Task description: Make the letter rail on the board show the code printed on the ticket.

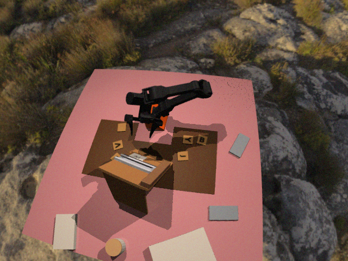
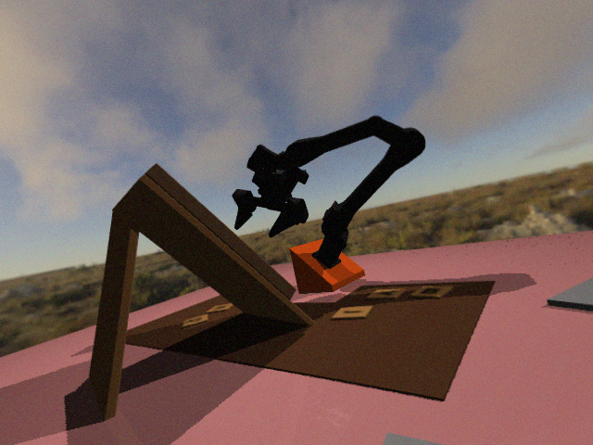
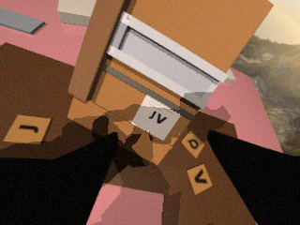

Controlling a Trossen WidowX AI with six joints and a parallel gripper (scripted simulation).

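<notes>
Right now my gripper tip is 10 cm above the white ticket, 7 cm short of it and 2 cm to the left of it. From my gripper tip the other things lie so: brown mat (18 cm below, 3 cm behind, 2 cm to the left); then white block (53 cm ahead, 35 cm to the right, 17 cm below).
</notes>
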